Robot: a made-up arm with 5 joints.
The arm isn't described. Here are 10 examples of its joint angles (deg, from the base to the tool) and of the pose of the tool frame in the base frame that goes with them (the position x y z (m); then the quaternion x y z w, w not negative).
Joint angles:
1: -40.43 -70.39 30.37 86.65 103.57
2: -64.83 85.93 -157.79 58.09 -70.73
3: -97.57 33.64 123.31 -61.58 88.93
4: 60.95 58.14 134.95 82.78 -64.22
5: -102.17 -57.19 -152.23 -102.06 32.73
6: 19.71 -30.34 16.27 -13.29 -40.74
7: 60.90 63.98 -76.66 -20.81 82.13
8: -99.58 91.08 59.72 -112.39 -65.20
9: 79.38 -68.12 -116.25 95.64 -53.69
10: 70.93 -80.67 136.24 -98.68 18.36
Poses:
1: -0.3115 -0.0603 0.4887 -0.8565 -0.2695 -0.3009 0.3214
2: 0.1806 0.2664 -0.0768 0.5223 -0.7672 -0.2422 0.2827
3: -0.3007 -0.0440 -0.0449 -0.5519 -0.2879 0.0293 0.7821
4: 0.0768 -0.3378 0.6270 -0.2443 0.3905 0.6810 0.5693
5: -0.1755 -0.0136 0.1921 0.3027 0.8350 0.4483 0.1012
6: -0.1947 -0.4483 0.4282 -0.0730 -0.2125 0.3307 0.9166
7: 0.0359 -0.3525 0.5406 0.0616 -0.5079 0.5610 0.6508
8: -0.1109 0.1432 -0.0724 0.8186 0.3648 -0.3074 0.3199
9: -0.2650 -0.4446 -0.0563 -0.6891 -0.4454 -0.5680 0.0634
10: -0.0967 -0.3379 0.2082 -0.4921 0.5302 -0.6255 0.2926
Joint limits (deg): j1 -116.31..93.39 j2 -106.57..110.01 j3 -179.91..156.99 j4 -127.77..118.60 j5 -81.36..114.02
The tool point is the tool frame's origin. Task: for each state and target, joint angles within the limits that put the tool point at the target. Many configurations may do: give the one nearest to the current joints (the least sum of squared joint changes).
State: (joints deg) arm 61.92 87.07 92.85 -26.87 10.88
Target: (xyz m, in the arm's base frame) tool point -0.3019 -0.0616 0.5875
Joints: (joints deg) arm 29.46 44.40 72.12 -0.10 33.07
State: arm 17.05 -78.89 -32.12 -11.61 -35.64
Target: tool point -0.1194 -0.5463 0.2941
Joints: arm 22.73 -70.10 -21.43 -37.06 -25.28
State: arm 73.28 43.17 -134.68 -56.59 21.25
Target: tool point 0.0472 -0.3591 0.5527
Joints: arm 74.93 58.14 -131.51 -52.96 13.72
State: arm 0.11 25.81 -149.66 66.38 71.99
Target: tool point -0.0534 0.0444 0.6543
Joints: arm 8.57 80.79 -124.49 32.76 44.98
